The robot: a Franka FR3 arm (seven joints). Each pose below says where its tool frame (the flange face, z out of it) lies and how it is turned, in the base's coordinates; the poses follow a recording.
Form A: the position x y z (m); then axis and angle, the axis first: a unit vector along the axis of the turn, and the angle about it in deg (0 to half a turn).
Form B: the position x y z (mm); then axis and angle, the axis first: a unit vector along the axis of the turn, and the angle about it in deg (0 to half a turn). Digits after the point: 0 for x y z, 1 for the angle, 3 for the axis.
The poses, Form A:
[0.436, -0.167, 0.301, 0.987, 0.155, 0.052, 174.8]
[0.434, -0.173, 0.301, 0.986, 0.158, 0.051, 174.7]
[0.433, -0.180, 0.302, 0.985, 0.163, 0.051, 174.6]
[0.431, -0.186, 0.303, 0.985, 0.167, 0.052, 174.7]
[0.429, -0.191, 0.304, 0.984, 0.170, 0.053, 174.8]
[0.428, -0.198, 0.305, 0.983, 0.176, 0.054, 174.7]
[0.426, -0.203, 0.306, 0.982, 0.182, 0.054, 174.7]
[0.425, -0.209, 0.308, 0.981, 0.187, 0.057, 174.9]
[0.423, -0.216, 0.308, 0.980, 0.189, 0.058, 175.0]
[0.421, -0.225, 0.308, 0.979, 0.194, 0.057, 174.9]
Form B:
[436, -167, 301, 0.987, 0.155, 0.052, 174.8]
[434, -173, 301, 0.986, 0.158, 0.051, 174.7]
[433, -180, 302, 0.985, 0.163, 0.051, 174.6]
[431, -186, 303, 0.985, 0.167, 0.052, 174.7]
[429, -191, 304, 0.984, 0.170, 0.053, 174.8]
[428, -198, 305, 0.983, 0.176, 0.054, 174.7]
[426, -203, 306, 0.982, 0.182, 0.054, 174.7]
[425, -209, 308, 0.981, 0.187, 0.057, 174.9]
[423, -216, 308, 0.980, 0.189, 0.058, 175.0]
[421, -225, 308, 0.979, 0.194, 0.057, 174.9]

